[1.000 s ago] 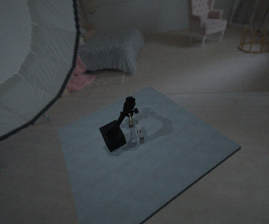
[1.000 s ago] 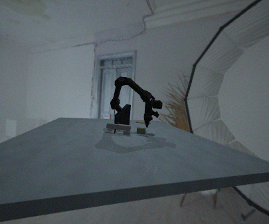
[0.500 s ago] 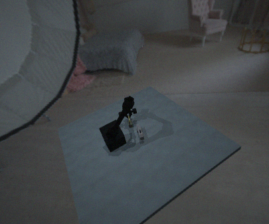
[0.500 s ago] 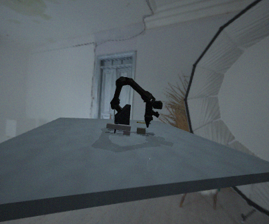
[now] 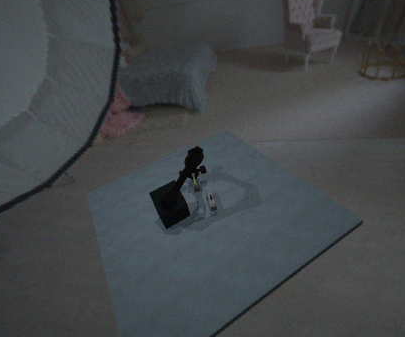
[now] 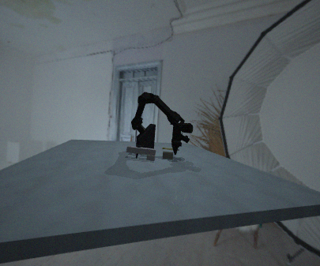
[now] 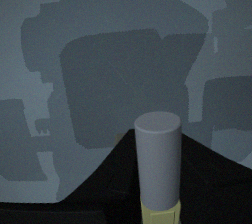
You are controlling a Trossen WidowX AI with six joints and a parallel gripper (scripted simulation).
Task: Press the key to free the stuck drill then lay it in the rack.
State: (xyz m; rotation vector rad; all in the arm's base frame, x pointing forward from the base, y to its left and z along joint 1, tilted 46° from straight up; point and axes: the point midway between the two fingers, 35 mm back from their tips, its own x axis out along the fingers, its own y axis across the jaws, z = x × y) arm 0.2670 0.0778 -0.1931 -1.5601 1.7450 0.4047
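My gripper tip is now 4 cm to the left of the drill, 3 cm below it and 1 cm past it. Also, from my gripper tip: grey sleeve (23 cm to the right, 1 cm above).
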